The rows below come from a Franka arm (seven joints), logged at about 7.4 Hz.
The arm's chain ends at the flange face. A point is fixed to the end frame.
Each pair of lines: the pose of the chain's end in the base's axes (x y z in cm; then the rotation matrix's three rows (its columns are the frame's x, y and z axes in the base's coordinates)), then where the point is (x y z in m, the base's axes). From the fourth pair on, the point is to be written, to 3 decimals.
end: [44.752 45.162 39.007], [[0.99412 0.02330 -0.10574], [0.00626 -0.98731 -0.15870], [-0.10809 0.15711 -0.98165]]
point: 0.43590 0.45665 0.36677
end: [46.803 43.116 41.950], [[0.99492 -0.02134 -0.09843], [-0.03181 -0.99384 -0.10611], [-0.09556 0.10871 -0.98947]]
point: 0.45697 0.43782 0.39634
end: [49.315 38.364 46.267], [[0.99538 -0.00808 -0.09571], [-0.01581 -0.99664 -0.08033], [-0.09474 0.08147 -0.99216]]
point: 0.48203 0.39078 0.43968
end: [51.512 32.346 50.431], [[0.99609 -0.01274 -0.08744], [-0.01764 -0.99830 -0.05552], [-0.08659 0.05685 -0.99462]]
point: 0.504 0.331 0.481
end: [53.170 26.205 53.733], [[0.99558 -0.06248 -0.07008], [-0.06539 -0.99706 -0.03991], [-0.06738 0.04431 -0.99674]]
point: 0.522 0.271 0.514
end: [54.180 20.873 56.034], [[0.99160 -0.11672 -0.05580], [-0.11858 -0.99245 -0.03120], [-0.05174 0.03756 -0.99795]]
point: 0.533 0.218 0.537
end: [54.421 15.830 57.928], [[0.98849 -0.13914 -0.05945], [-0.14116 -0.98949 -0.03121], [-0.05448 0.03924 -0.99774]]
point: 0.535 0.168 0.556
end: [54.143 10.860 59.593], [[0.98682 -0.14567 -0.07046], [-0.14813 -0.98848 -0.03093], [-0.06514 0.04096 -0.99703]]
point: 0.532 0.118 0.573
